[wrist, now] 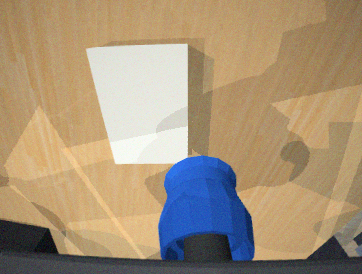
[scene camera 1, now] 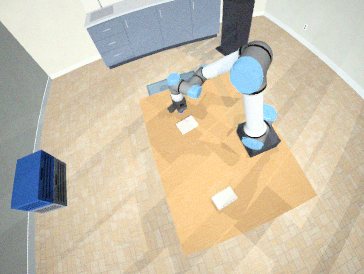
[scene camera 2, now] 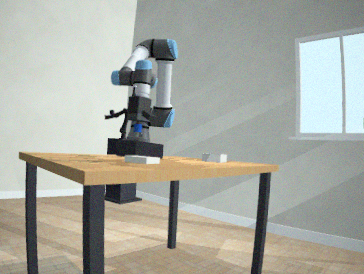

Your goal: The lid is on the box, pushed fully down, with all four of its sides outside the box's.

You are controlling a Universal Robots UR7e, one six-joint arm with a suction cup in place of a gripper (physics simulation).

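Places are measured from the arm's base along level axes (x ahead, y left, z up), in centimetres.
Pixels of known places: hand, its tool point: (wrist: 200,185) (scene camera 2: 137,131); arm's base, origin of its link: (scene camera 2: 138,141).
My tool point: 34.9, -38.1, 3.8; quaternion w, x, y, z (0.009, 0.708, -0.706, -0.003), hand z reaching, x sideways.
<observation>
Ahead of a thing's pixels: the offset from my tool point to its top centre, as dx, dy, dz.
The white lid @[-0.9, +4.9, -10.8] (scene camera 1: 187,124) (scene camera 2: 142,160) (wrist: 145,100) lies flat on the table, its closed top facing up. The white box @[+6.7, +61.6, -8.7] (scene camera 1: 224,198) (scene camera 2: 217,158) stands apart from it, nearer the front end of the table in scene camera 1; it does not show in the wrist view. My gripper, a blue suction cup (scene camera 1: 181,111) (scene camera 2: 138,128) (wrist: 201,170), hangs in the air above the lid's area. It is open, with no object on it. In the wrist view the cup covers the table just beyond the lid's lower right corner.
The arm's dark base (scene camera 1: 258,140) (scene camera 2: 135,148) stands on the wooden table (scene camera 1: 175,200) (scene camera 2: 180,173). A pale blue panel (scene camera 1: 159,87) shows beyond the table's far edge. Blue-grey cabinets (scene camera 1: 160,30), a dark column (scene camera 1: 236,25) and a blue unit (scene camera 1: 31,182) stand off the table.
</observation>
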